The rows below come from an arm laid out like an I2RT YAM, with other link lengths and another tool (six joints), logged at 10 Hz.
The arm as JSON. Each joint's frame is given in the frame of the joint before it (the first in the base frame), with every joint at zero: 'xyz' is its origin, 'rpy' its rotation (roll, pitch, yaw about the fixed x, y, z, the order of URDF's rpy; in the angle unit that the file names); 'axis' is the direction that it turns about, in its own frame. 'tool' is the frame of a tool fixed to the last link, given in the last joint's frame.
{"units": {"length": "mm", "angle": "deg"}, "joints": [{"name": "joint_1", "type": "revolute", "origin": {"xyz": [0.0, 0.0, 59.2], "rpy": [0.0, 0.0, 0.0]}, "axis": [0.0, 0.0, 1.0]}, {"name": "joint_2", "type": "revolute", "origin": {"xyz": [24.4, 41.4, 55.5], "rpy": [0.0, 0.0, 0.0]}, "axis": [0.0, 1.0, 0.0]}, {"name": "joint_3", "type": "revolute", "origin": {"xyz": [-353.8, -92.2, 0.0], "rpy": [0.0, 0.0, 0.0]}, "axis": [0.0, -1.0, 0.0]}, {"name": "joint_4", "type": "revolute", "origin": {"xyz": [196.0, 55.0, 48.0], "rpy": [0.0, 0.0, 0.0]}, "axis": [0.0, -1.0, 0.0]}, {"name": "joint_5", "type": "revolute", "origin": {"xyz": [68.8, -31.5, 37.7], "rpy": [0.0, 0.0, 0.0]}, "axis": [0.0, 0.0, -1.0]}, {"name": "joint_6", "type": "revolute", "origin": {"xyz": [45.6, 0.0, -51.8], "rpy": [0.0, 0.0, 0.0]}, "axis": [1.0, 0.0, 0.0]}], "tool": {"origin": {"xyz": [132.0, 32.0, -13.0], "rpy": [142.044, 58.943, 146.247]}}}
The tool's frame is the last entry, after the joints.
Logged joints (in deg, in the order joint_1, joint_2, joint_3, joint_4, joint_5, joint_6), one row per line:
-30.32 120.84 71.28 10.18 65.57 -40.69
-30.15 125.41 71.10 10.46 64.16 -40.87
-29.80 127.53 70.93 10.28 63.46 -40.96
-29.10 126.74 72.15 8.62 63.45 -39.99
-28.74 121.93 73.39 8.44 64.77 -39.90
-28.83 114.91 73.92 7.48 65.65 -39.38
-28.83 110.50 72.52 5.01 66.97 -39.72
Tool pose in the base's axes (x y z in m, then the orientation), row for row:
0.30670 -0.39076 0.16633 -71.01 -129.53 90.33
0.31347 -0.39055 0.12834 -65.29 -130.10 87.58
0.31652 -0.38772 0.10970 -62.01 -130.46 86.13
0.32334 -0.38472 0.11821 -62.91 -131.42 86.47
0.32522 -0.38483 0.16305 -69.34 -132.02 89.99
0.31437 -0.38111 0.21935 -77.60 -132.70 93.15
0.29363 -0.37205 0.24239 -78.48 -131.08 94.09
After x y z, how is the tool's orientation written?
As a rotation vector, in degrees.
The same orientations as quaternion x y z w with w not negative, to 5 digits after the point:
-0.40938 -0.74675 0.52076 0.05977
-0.38283 -0.76285 0.51353 0.08820
-0.36676 -0.77161 0.50942 0.10299
-0.36973 -0.77237 0.50819 0.09212
-0.39760 -0.75701 0.51601 0.05085
-0.43172 -0.73827 0.51824 0.00223
-0.43739 -0.73054 0.52439 0.00500

